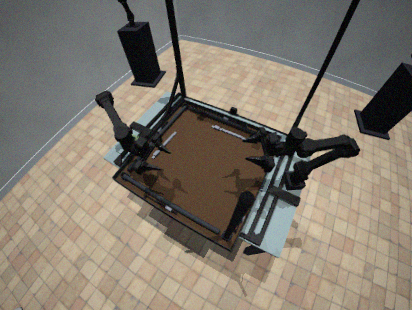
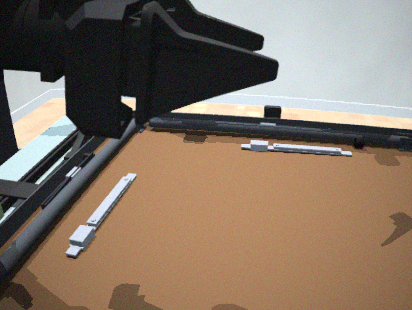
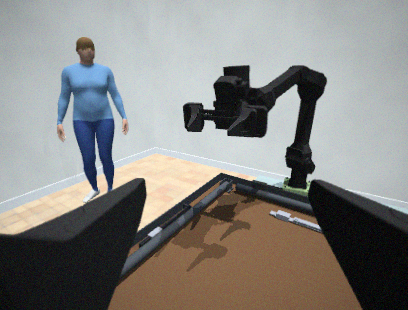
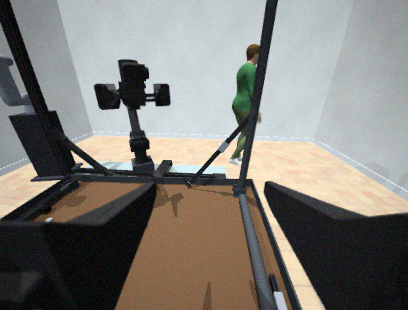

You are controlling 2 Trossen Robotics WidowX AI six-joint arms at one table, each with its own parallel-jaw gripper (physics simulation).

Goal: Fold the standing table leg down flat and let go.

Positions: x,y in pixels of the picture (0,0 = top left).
Labels:
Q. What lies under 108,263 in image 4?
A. My right gripper.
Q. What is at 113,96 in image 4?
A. My left gripper.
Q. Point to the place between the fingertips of my right gripper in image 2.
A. At 269,54

